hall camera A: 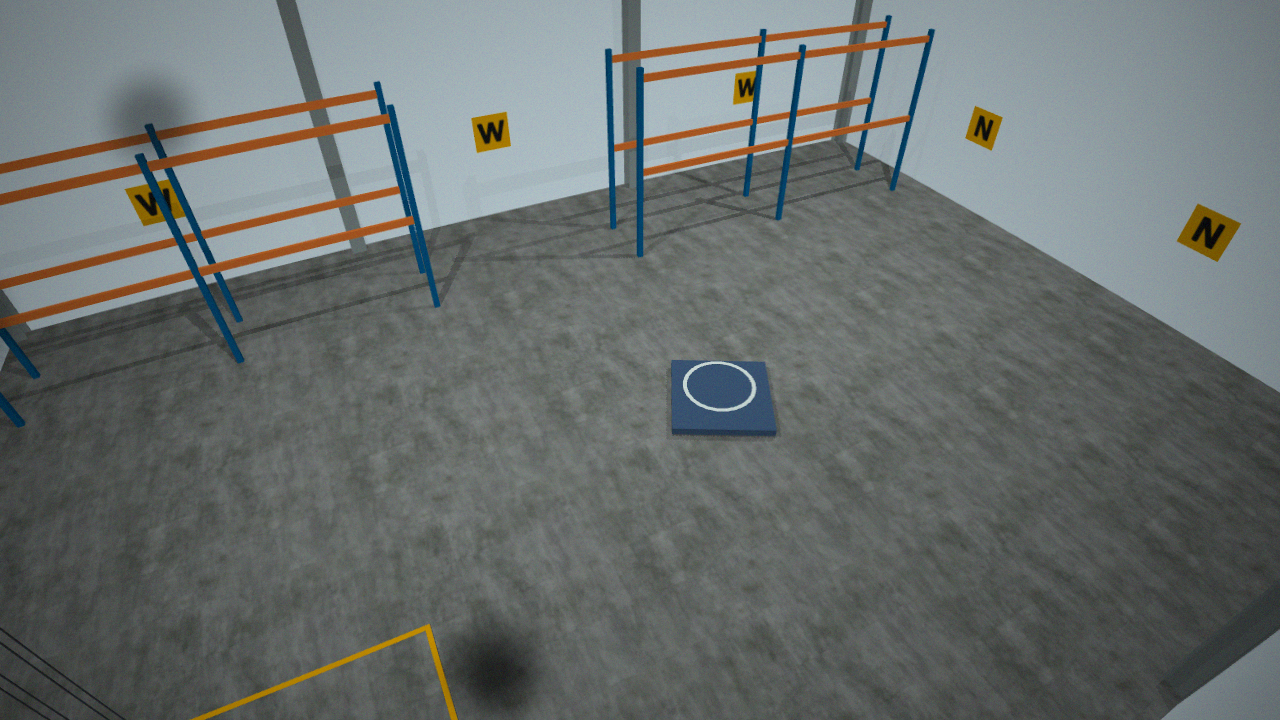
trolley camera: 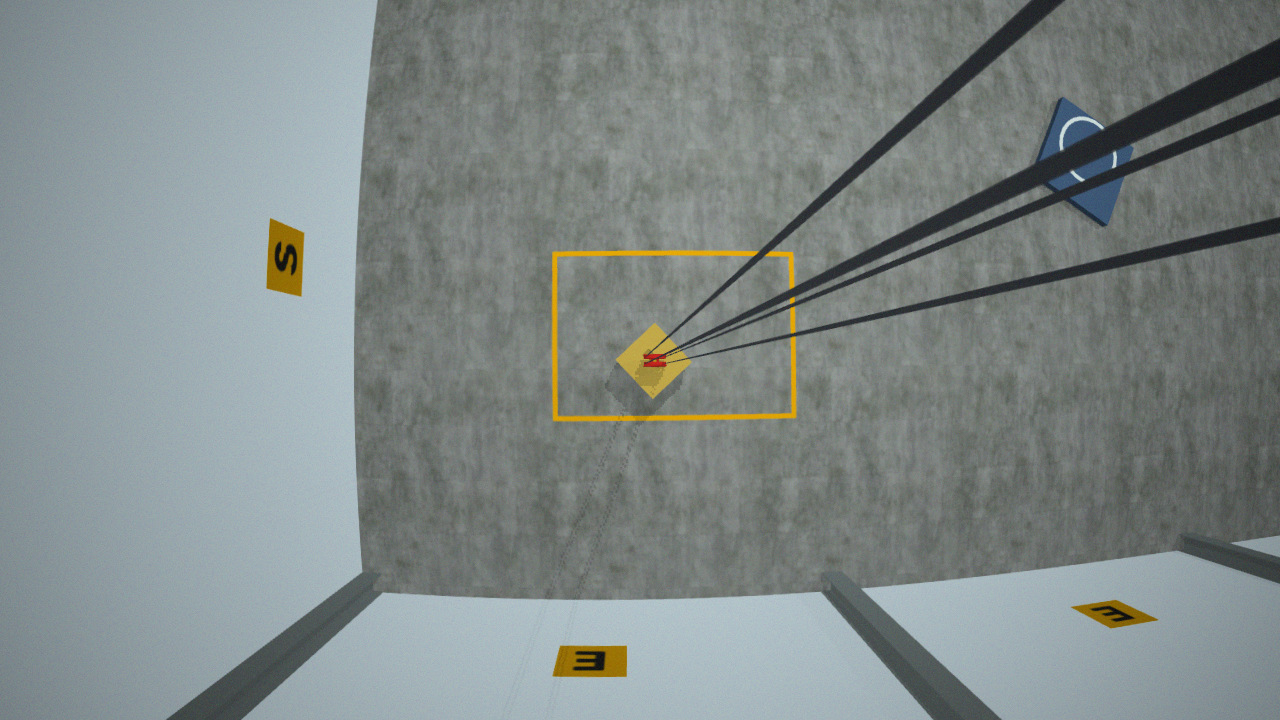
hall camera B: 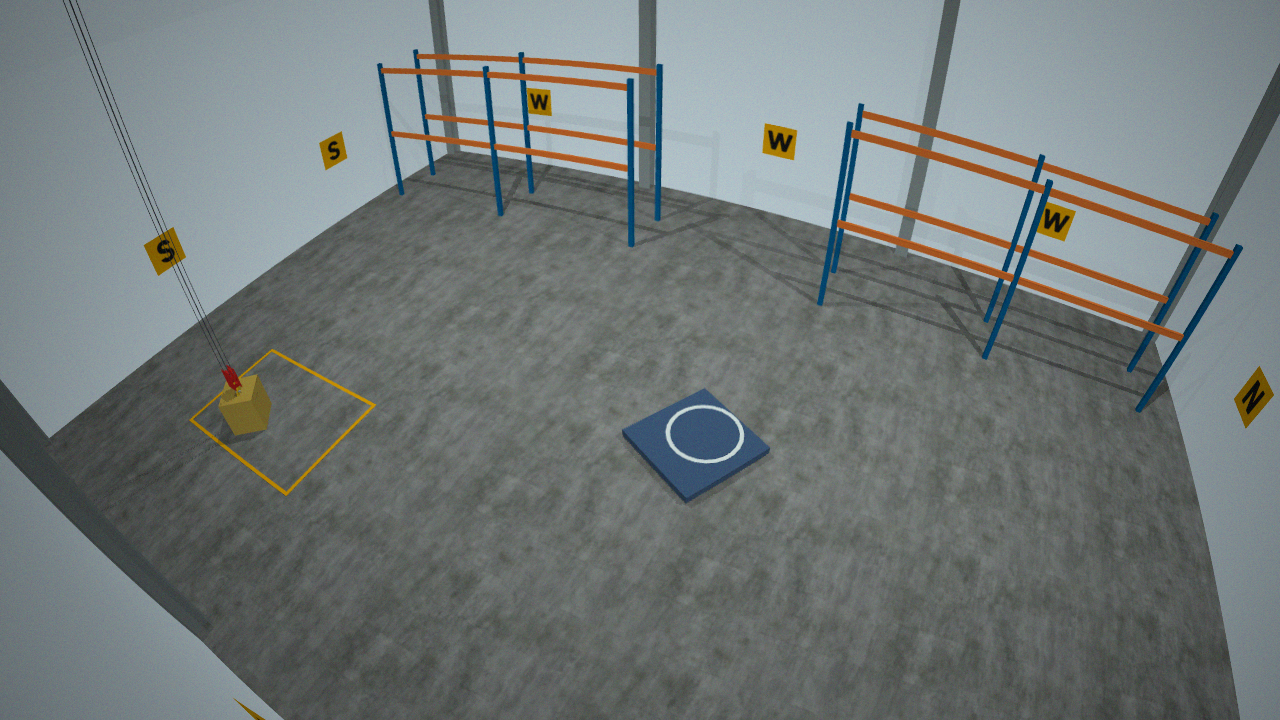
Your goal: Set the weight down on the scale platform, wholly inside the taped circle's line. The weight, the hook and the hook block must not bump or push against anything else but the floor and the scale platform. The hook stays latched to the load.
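The yellow weight (hall camera B: 246, 411) (trolley camera: 631, 360) hangs under the red hook block (hall camera B: 230, 377), seemingly a little above the floor inside the yellow floor outline. Its shadow shows beside it in the trolley view. My hook (hall camera B: 235, 390) (trolley camera: 654, 360) is at the weight's top and appears latched to it; the latch is too small to make out. The blue scale platform (hall camera A: 723, 422) (hall camera B: 675, 474) (trolley camera: 1100, 201) lies flat on the floor, well apart from the weight. The white taped circle (hall camera A: 720, 410) (hall camera B: 705, 461) (trolley camera: 1061, 138) is on its top. The weight does not show in hall camera A.
The yellow floor outline (hall camera A: 313, 672) (hall camera B: 331, 449) (trolley camera: 671, 254) surrounds the weight's place. Two blue and orange racks (hall camera A: 640, 161) (hall camera B: 631, 161) stand along the W wall, beyond the platform. Wall columns (trolley camera: 277, 640) stand along the E wall. The ropes (hall camera B: 147, 201) slant in hall camera B.
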